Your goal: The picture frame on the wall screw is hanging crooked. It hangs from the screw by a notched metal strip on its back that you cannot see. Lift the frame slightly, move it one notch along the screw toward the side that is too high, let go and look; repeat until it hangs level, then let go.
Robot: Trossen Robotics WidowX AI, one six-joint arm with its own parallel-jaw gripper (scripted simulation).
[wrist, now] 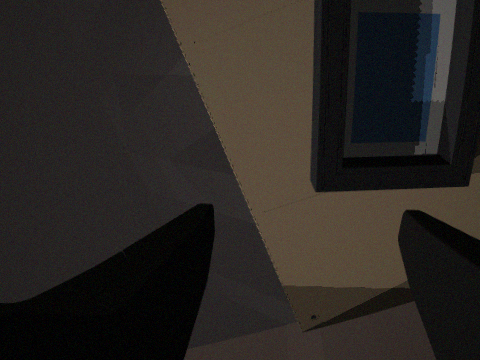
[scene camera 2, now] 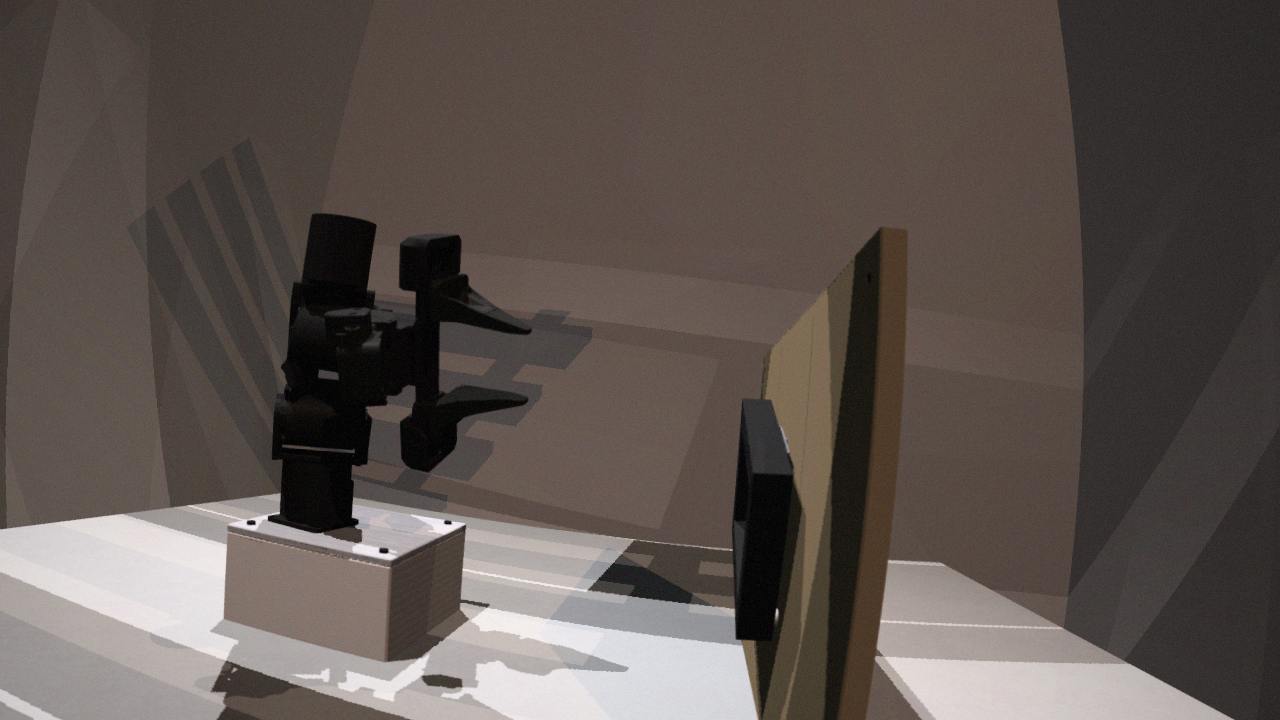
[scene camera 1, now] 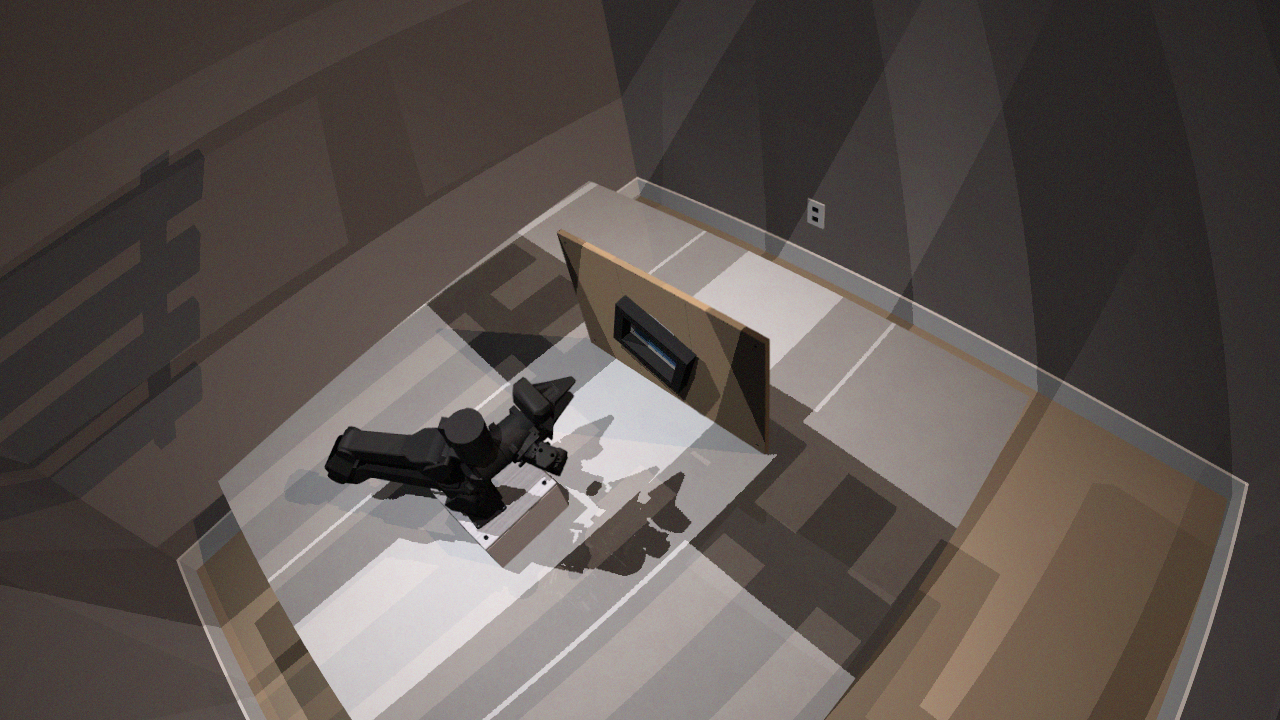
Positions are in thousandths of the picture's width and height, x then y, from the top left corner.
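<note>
There's a picture frame (scene camera 2: 597,663), and I can see that frame in the wrist view (wrist: 809,265) and in scene camera 1 (scene camera 1: 506,472) too. I'm also looking at a wooden board (scene camera 2: 653,526), with the board visible in the wrist view (wrist: 701,704) and again in scene camera 1 (scene camera 1: 570,533). As for my gripper (scene camera 2: 413,509), it's in the wrist view (wrist: 641,615) and scene camera 1 (scene camera 1: 447,537) as well.
</note>
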